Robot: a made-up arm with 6 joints. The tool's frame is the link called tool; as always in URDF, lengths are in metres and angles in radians. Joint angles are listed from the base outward.
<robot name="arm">
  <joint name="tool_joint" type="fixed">
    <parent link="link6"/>
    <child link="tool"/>
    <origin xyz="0 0 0"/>
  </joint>
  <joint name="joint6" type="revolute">
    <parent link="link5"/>
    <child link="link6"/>
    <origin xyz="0 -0.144 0"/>
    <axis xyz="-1 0 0"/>
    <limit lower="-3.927" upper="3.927"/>
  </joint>
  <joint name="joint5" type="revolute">
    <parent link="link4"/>
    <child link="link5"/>
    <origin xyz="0.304 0 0"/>
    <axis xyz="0 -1 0"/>
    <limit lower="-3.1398" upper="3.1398"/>
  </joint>
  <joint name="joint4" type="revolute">
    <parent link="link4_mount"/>
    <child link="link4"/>
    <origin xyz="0 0 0"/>
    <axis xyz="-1 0 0"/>
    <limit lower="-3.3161" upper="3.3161"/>
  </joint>
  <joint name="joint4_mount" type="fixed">
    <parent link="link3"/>
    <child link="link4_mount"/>
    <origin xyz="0 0 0"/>
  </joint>
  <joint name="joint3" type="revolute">
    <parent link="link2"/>
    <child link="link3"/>
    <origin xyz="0 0 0.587"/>
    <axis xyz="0 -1 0"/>
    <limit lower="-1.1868" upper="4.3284"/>
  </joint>
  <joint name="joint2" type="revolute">
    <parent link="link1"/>
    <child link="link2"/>
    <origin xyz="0 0 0"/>
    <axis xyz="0 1 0"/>
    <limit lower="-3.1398" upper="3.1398"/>
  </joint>
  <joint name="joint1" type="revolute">
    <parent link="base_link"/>
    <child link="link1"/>
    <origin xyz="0 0 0.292"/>
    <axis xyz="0 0 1"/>
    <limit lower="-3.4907" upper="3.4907"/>
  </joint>
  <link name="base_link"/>
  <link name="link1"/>
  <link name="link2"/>
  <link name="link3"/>
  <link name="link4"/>
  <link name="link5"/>
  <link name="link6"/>
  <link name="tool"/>
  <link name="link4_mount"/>
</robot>
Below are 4 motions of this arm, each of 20 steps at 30 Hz.
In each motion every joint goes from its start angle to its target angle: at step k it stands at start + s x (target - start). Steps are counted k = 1, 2, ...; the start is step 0. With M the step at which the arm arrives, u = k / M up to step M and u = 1 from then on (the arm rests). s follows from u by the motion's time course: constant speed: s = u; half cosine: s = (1 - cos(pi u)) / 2; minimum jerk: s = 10 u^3 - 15 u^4 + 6 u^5.
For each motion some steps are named. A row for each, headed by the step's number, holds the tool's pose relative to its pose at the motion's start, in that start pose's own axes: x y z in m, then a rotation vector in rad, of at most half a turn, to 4 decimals.
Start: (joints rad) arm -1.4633 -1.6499 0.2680 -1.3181 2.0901 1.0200
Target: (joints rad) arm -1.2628 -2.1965 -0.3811 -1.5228 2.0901 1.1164
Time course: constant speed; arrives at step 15
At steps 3, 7, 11, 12, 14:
3: 0.0472 -0.0418 0.0261 -0.0783 0.0446 -0.0364
7: 0.1061 -0.1065 0.0551 -0.1823 0.1058 -0.0842
11: 0.1582 -0.1805 0.0776 -0.2856 0.1687 -0.1312
12: 0.1698 -0.2002 0.0823 -0.3113 0.1848 -0.1428
14: 0.1914 -0.2411 0.0904 -0.3626 0.2172 -0.1659

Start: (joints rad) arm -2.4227 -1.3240 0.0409 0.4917 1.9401 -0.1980
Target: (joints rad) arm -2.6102 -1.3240 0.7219 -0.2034 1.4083 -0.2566
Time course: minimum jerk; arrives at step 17
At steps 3, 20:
3: 0.0067 -0.0005 -0.0002 -0.0184 -0.0052 -0.0141
20: 0.1642 0.0453 -0.0166 -0.0621 -0.2592 -0.4118

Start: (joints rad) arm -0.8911 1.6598 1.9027 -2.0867 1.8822 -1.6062
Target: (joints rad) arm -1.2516 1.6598 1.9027 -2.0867 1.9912 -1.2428
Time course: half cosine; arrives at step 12
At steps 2, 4, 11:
2: 0.0179 -0.0076 -0.0103 -0.0115 0.0026 0.0276
4: 0.0675 -0.0259 -0.0391 -0.0429 0.0057 0.1034
11: 0.2710 -0.0605 -0.1626 -0.1628 -0.0390 0.4044

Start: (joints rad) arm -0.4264 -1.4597 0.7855 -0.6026 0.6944 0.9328
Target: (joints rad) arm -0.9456 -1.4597 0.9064 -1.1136 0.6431 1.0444
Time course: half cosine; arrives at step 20
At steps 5, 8, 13, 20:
5: -0.0167 0.0534 0.0237 0.0271 -0.0095 0.0341
8: -0.0465 0.1255 0.0536 0.0642 -0.0185 0.0854
13: -0.1264 0.2584 0.1020 0.1333 -0.0229 0.1989
20: -0.2011 0.3464 0.1283 0.1790 -0.0149 0.2918

